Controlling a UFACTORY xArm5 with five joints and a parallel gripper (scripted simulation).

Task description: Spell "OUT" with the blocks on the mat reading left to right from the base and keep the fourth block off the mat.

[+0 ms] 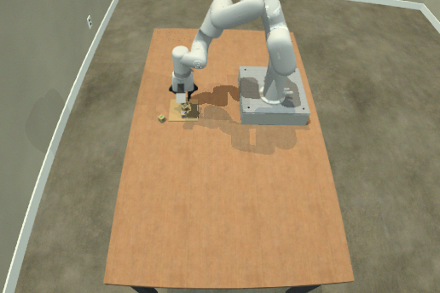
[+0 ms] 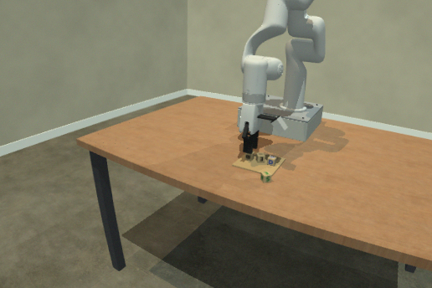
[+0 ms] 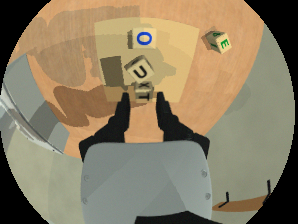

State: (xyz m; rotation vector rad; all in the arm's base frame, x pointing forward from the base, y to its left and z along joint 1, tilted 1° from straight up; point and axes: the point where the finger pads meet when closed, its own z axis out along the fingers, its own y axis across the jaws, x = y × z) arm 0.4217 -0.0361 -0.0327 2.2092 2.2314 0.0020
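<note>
Now: the U block 40 mm to the left of my hand and 40 mm below it. Also, from my hand: tan mat 50 mm below, 40 mm to the left.
</note>
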